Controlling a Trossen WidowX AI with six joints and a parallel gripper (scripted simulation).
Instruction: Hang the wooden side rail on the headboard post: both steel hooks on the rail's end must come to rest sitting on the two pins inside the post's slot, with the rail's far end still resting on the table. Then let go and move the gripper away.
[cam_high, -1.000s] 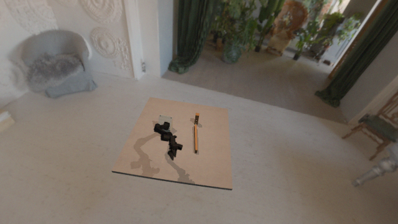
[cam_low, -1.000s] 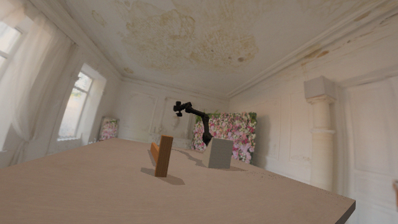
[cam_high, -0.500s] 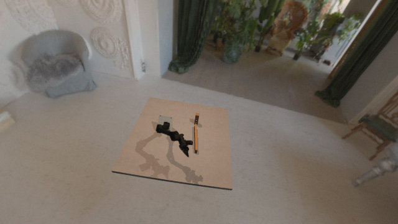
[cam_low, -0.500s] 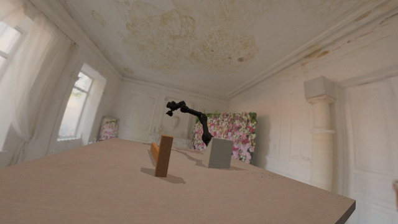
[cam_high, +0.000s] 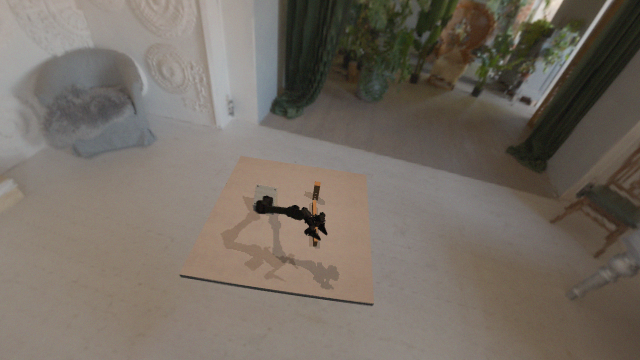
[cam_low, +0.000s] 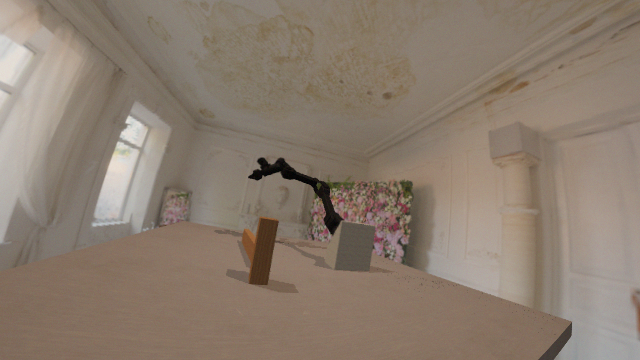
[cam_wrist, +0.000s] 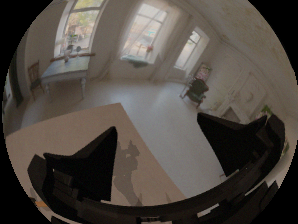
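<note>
Right now the wooden headboard post is 10 cm behind my gripper tip, 67 cm to the left of it and 30 cm below it.
</note>
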